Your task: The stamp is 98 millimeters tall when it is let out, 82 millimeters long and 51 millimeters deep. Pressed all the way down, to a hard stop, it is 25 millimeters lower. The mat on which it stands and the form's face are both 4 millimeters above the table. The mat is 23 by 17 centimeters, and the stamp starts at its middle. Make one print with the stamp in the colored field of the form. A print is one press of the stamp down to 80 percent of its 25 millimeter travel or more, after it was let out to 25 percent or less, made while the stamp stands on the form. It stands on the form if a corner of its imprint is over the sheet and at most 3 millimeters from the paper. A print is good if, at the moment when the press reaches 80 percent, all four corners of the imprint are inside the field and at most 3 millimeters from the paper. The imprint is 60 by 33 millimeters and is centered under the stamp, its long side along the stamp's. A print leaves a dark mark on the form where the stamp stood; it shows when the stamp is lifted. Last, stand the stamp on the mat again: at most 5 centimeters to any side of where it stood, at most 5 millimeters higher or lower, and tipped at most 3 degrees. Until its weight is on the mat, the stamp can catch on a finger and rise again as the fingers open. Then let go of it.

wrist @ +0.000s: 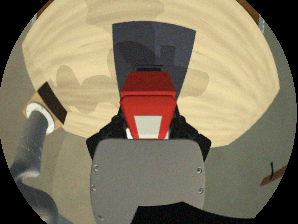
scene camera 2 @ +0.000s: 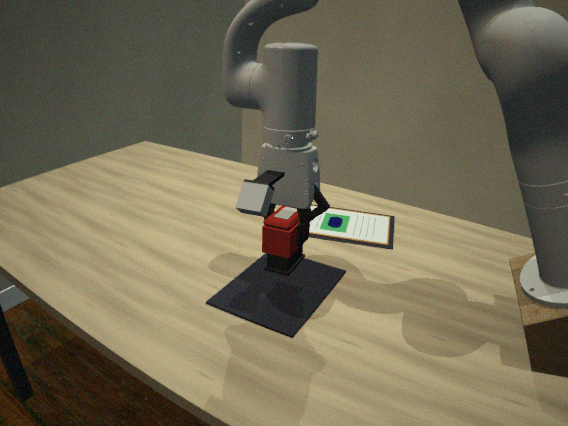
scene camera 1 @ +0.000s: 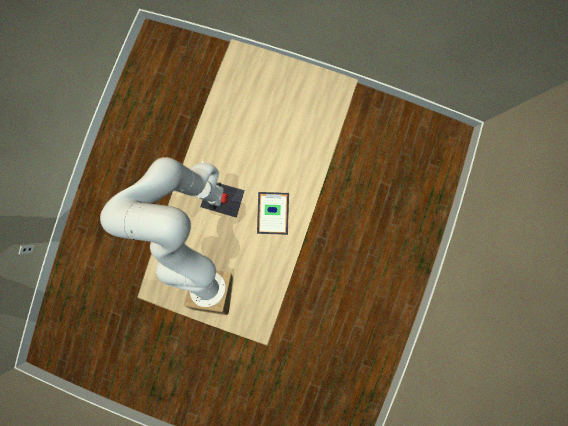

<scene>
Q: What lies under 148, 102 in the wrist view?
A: A red stamp.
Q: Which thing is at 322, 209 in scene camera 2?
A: My gripper.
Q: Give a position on a mat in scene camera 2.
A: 283, 304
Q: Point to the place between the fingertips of my gripper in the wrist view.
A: At 148, 100
</scene>
